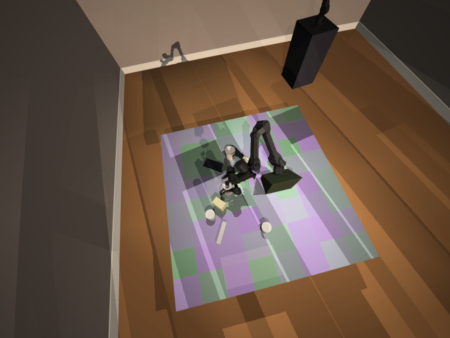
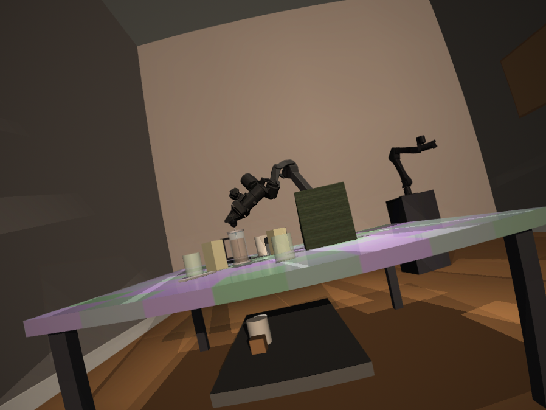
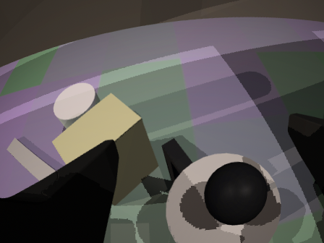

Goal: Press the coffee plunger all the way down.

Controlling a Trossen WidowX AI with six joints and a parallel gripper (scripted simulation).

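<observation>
The coffee press is 1 cm behind my gripper tip and 9 cm below it. From my gripper tip the other things lie so: black slab (1 cm ahead, 25 cm to the right, 17 cm below); then pale bar (12 cm ahead, 26 cm to the left, 17 cm below).
</observation>
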